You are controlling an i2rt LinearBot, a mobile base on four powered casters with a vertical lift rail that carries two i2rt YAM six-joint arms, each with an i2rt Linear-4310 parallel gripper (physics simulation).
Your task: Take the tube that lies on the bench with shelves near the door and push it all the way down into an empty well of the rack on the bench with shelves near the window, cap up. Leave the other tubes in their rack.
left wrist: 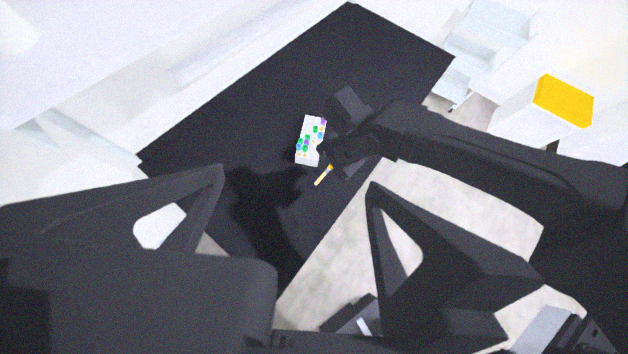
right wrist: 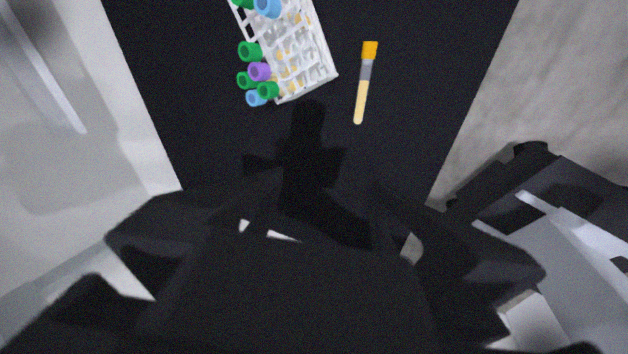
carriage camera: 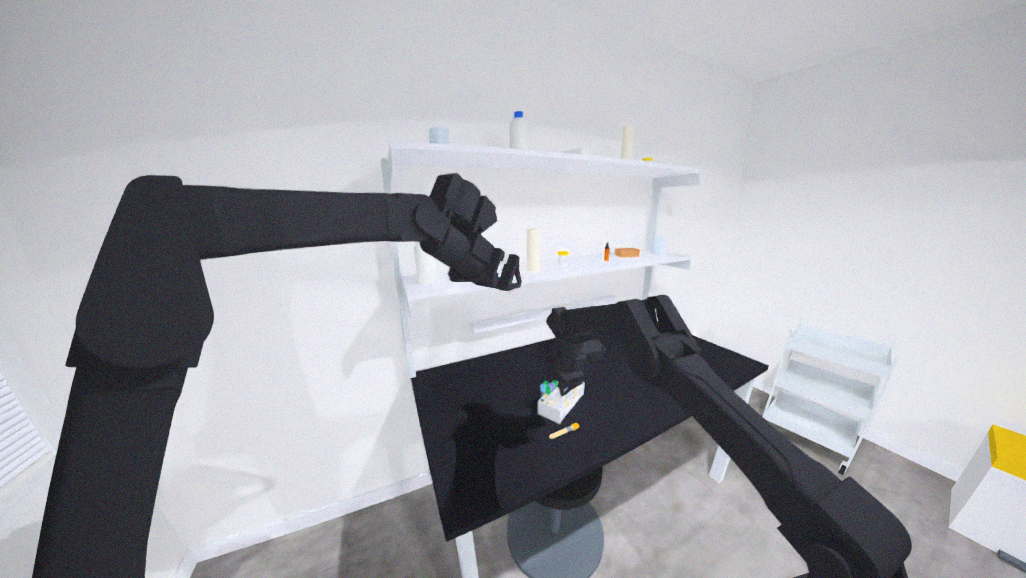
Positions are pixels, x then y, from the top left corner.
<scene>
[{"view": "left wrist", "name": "my left gripper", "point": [297, 180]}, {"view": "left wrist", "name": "my right gripper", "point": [327, 162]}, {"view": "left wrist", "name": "white rack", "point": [312, 158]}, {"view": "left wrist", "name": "white bin with yellow lid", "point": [548, 109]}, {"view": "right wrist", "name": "my right gripper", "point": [327, 181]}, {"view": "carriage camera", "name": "my left gripper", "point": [500, 281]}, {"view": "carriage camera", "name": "my right gripper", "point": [558, 386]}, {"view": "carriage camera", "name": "white rack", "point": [556, 413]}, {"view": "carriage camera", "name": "white trolley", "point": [837, 432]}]
</scene>
